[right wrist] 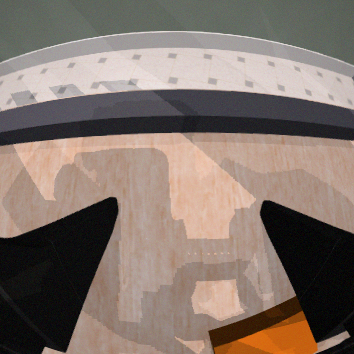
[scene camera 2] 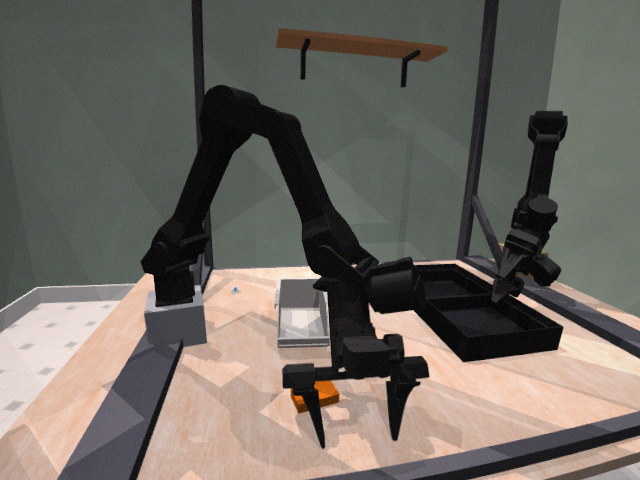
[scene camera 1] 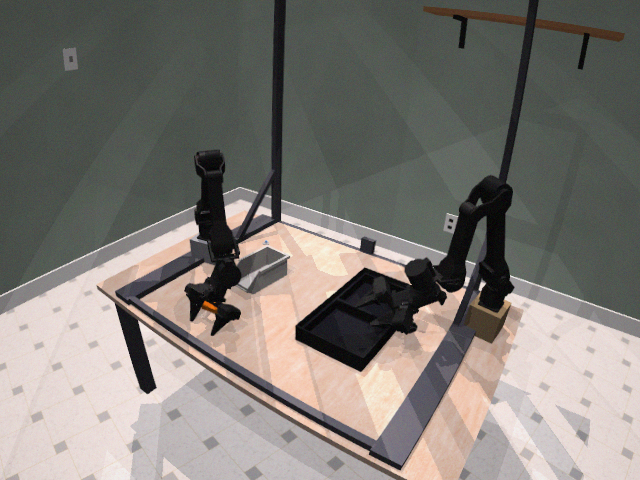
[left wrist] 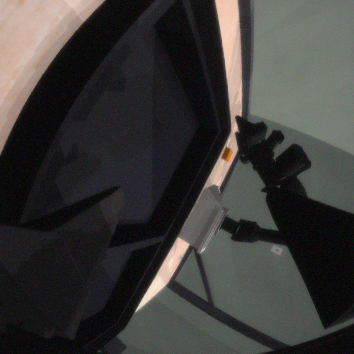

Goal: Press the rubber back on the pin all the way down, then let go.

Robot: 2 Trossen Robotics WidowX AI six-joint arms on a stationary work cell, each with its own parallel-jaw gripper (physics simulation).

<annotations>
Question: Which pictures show the left gripper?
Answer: Scene camera 2, scene camera 1 and the left wrist view only.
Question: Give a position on a vertical post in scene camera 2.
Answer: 489, 21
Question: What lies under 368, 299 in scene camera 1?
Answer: The left gripper.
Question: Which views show the right gripper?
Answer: The right wrist view, scene camera 2, scene camera 1 and the left wrist view: all of them.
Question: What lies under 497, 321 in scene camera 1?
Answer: A tan block.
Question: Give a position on a dark frame rail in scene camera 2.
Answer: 120, 432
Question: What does the orange rubber block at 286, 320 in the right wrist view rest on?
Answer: The table.
</annotations>
